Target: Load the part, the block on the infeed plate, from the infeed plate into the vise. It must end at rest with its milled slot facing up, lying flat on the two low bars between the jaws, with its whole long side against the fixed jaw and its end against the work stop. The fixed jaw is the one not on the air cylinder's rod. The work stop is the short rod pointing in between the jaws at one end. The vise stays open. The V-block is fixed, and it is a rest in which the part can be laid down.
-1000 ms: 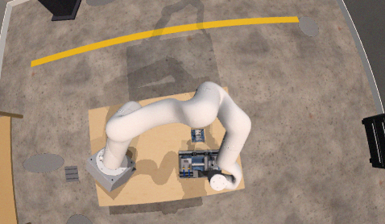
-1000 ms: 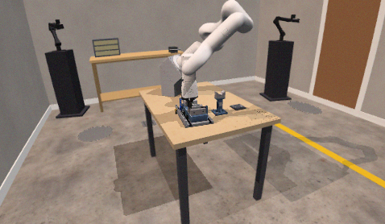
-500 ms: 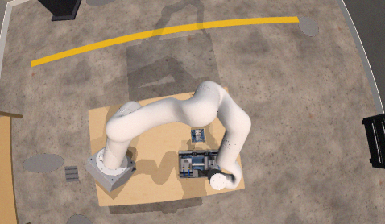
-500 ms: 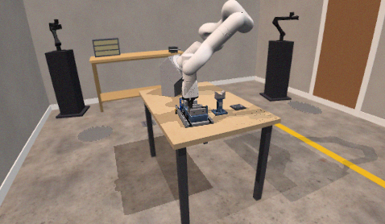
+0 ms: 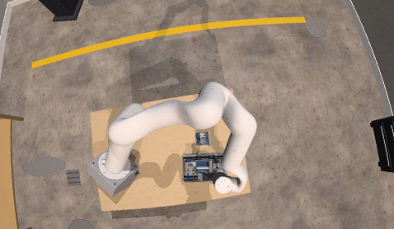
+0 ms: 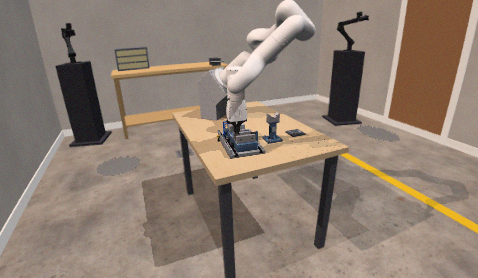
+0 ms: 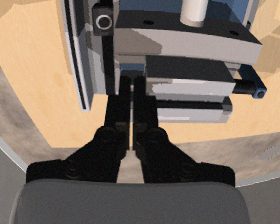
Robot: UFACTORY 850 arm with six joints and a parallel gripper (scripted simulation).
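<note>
My gripper is now 40 mm to the right of the part and 20 mm above it. The rest, counted from my hand: white cylinder rod 90 mm behind, 40 mm below, 30 mm to the left; work stop 80 mm to the left, 30 mm below, 10 mm behind; grey vise jaw 40 mm below, 40 mm behind, 30 mm to the left.
</note>
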